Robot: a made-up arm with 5 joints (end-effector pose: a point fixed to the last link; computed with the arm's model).
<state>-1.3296 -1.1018 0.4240 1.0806 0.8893</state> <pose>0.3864 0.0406 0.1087 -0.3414 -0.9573 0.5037</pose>
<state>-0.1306 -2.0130 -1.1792 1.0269 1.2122</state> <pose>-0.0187 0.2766 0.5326 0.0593 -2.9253 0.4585</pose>
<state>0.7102 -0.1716 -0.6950 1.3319 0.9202</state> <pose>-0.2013 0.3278 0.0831 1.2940 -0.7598 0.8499</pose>
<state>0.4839 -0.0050 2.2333 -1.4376 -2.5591</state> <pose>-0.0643 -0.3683 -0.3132 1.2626 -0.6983 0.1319</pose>
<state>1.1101 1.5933 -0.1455 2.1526 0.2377</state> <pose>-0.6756 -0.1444 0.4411 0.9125 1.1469 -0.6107</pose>
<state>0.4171 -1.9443 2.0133 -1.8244 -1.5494</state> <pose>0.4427 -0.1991 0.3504 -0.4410 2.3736 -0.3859</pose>
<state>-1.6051 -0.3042 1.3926 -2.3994 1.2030</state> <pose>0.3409 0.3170 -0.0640 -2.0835 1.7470 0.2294</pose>
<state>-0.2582 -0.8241 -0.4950 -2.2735 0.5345</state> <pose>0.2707 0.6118 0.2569 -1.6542 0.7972 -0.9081</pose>
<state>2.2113 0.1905 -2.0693 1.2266 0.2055</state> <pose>-0.3165 -0.1235 -0.0394 1.0620 -0.1122 0.3690</pose>
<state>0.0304 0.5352 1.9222 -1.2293 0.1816</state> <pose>-0.3044 -0.0890 0.3813 -0.4024 -0.7770 1.9146</pose>
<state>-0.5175 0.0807 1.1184 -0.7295 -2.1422</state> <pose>-0.6824 0.5219 -0.0119 -0.1793 -0.7015 -1.4680</pose>
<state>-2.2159 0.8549 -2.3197 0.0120 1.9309</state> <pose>-0.1637 0.0629 -0.0119 0.8817 0.6932 -2.4006</pose>
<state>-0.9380 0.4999 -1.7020 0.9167 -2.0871</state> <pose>0.7229 0.0331 0.1775 -0.4321 0.1902 1.5593</pose>
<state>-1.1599 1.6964 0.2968 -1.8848 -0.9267</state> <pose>0.3064 0.4063 0.8684 -0.8970 0.8741 -0.1684</pose>
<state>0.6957 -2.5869 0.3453 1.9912 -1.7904</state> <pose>0.1434 0.3257 0.0089 1.1143 -0.0542 1.2442</pose>
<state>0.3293 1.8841 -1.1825 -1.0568 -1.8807</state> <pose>-0.7989 0.6300 0.1259 -2.6914 -0.6596 -0.2733</pose>
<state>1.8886 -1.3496 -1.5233 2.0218 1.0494</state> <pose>-0.2788 0.1314 0.4407 -2.7450 1.0267 0.1623</pose>
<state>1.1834 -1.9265 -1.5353 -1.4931 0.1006</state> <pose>-0.4990 0.0252 0.6345 0.4134 -0.1396 -0.2872</pose>
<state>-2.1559 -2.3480 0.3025 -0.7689 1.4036</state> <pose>0.4805 -0.4062 0.3558 -2.2433 1.2638 -1.0733</pose>
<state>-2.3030 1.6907 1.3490 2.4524 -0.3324</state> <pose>0.2034 0.2952 0.7001 -2.0801 0.5246 -0.3776</pose>
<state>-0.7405 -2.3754 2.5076 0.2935 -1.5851</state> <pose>-0.4028 -0.2290 0.3945 -1.6844 -1.3891 -0.1673</pose>
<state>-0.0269 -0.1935 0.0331 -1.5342 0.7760</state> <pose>-0.1070 0.6068 0.1736 -1.4973 0.4386 0.4712</pose>
